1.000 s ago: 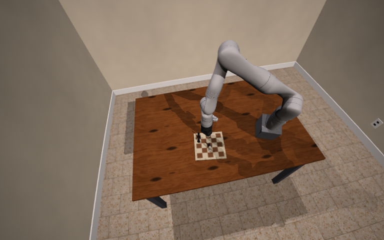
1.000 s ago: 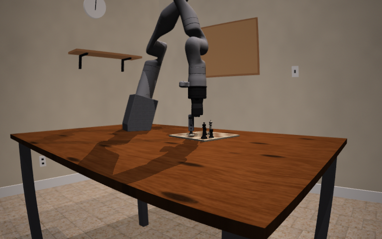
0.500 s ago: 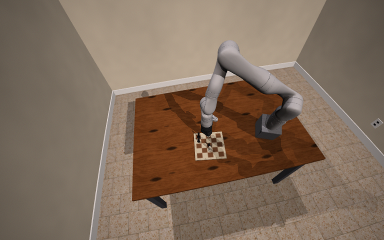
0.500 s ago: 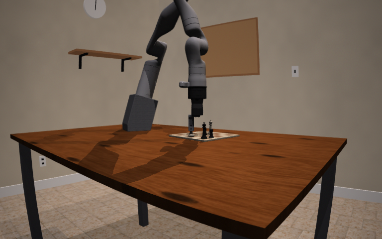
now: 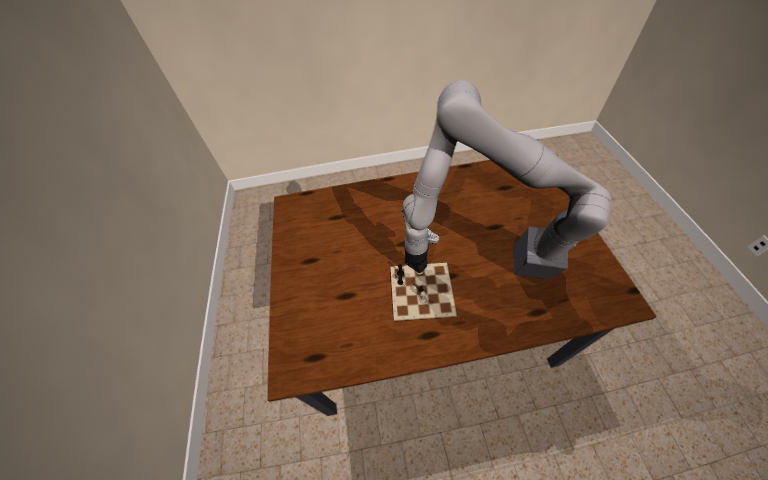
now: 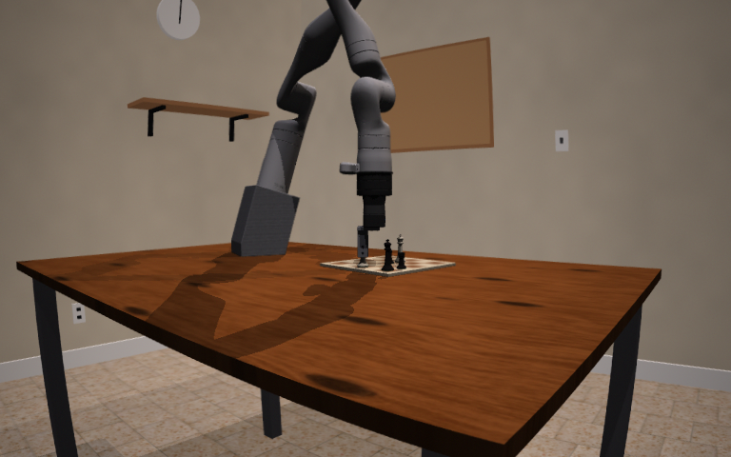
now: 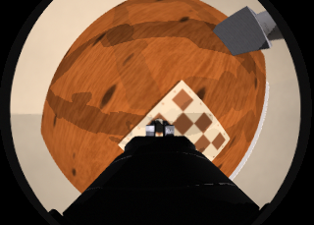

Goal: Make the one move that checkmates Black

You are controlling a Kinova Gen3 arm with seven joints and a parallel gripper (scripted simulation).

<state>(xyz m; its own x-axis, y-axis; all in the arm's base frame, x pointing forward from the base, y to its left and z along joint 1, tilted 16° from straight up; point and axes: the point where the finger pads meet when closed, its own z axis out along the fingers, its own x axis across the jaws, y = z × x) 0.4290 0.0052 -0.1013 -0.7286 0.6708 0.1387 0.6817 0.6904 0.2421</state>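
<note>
The small white piece lies 10 mm below my hand. From my hand the other things lie so: tall black piece 70 mm ahead, 10 mm below; tall white piece 120 mm to the left, 10 mm below; chessboard 80 mm to the left, 40 mm below.
</note>
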